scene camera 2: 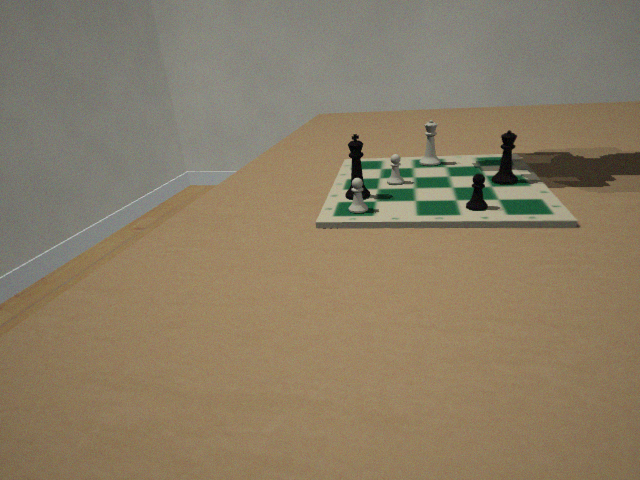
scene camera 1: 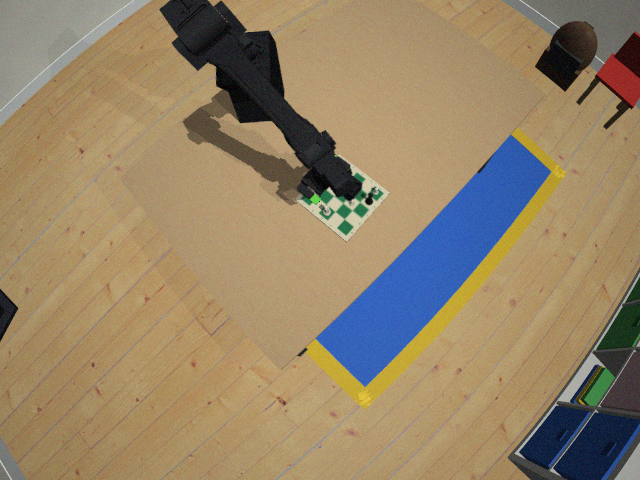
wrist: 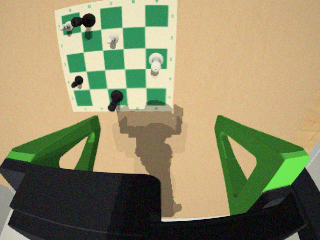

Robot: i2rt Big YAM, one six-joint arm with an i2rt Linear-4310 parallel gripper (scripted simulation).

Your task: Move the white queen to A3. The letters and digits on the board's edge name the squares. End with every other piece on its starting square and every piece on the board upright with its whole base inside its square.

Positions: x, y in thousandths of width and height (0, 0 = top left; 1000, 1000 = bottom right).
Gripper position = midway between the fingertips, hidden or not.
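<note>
A green-and-cream chessboard (scene camera 2: 674, 409) is there for me to see. I can see the chessboard (scene camera 1: 538, 459) from another view too, and the wrist view also shows me the chessboard (wrist: 389, 277). There is a black queen (scene camera 2: 790, 368). And I see my gripper (wrist: 492, 506).
</note>
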